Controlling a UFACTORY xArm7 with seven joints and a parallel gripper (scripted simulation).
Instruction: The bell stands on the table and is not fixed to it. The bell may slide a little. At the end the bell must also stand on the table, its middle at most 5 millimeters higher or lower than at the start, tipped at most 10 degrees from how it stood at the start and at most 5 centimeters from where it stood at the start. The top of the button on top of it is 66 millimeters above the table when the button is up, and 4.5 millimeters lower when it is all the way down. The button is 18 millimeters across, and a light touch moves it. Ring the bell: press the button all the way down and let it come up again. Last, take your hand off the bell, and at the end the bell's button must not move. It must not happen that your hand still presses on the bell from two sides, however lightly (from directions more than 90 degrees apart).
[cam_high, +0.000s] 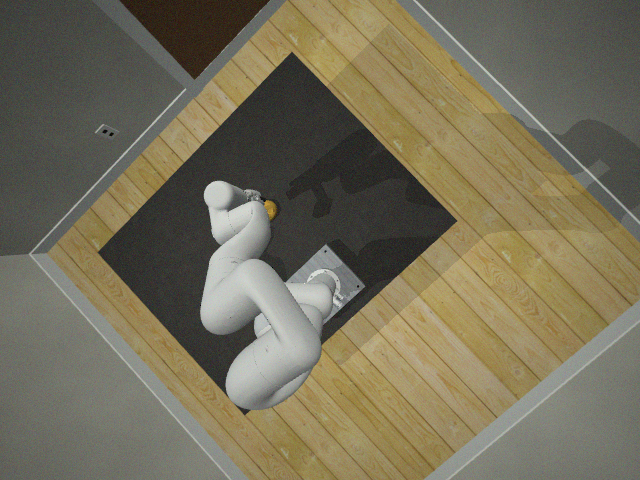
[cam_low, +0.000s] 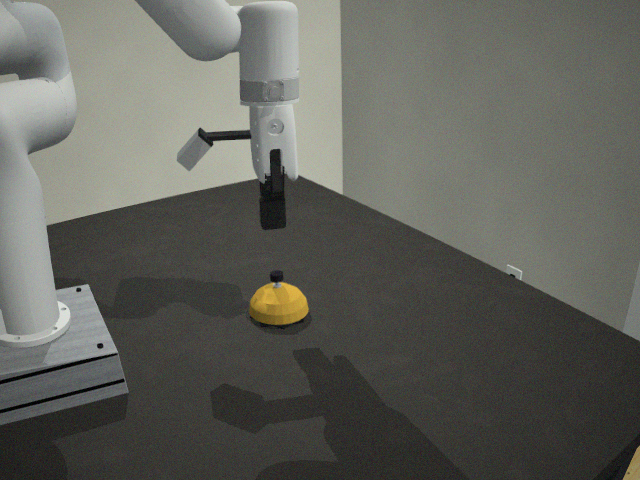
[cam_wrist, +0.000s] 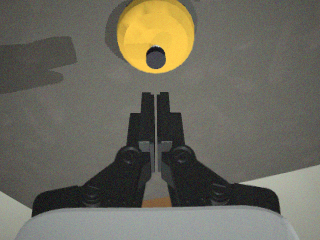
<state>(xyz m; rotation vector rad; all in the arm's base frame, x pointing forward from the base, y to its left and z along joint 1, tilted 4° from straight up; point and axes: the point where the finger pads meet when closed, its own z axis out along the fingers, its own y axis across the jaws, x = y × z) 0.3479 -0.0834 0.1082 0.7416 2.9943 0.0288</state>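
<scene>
My hand is 100 mm above the black button. The rest, counted from my hand: yellow dome bell (110 mm below).
</scene>
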